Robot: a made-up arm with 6 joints. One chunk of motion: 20 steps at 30 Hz.
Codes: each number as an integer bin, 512 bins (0 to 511) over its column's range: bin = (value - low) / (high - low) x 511, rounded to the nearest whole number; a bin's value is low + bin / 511 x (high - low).
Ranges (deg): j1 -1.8..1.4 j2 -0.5..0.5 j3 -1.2..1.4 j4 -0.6..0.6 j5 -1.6..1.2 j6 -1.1..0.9
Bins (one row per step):
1: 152 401 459 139 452 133
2: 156 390 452 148 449 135
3: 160 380 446 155 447 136
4: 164 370 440 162 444 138
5: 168 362 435 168 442 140
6: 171 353 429 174 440 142
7: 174 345 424 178 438 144
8: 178 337 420 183 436 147
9: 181 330 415 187 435 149
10: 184 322 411 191 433 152
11: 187 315 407 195 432 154
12: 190 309 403 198 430 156
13: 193 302 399 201 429 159
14: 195 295 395 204 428 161
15: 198 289 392 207 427 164
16: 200 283 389 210 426 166
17: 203 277 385 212 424 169
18: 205 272 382 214 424 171
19: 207 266 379 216 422 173
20: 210 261 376 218 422 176
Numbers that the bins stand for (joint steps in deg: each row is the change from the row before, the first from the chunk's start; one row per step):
1: -0.848 0.285 1.135 -0.274 0.877 -0.579
2: -0.823 0.263 1.100 -0.252 0.860 -0.572
3: -0.798 0.244 1.069 -0.236 0.849 -0.568
4: -0.773 0.224 1.039 -0.220 0.833 -0.560
5: -0.748 0.208 1.013 -0.205 0.822 -0.552
6: -0.729 0.191 0.983 -0.191 0.811 -0.544
7: -0.710 0.175 0.957 -0.182 0.800 -0.536
8: -0.685 0.159 0.937 -0.170 0.789 -0.525
9: -0.667 0.146 0.912 -0.161 0.784 -0.517
10: -0.648 0.130 0.891 -0.151 0.773 -0.505
11: -0.629 0.116 0.871 -0.142 0.767 -0.497
12: -0.610 0.105 0.850 -0.135 0.756 -0.489
13: -0.591 0.091 0.830 -0.128 0.751 -0.478
14: -0.579 0.077 0.810 -0.121 0.745 -0.470
15: -0.560 0.066 0.795 -0.114 0.740 -0.458
16: -0.548 0.054 0.779 -0.107 0.734 -0.450
17: -0.529 0.042 0.759 -0.102 0.723 -0.439
18: -0.516 0.032 0.744 -0.097 0.723 -0.431
19: -0.504 0.021 0.728 -0.093 0.712 -0.423
20: -0.485 0.011 0.713 -0.088 0.712 -0.411

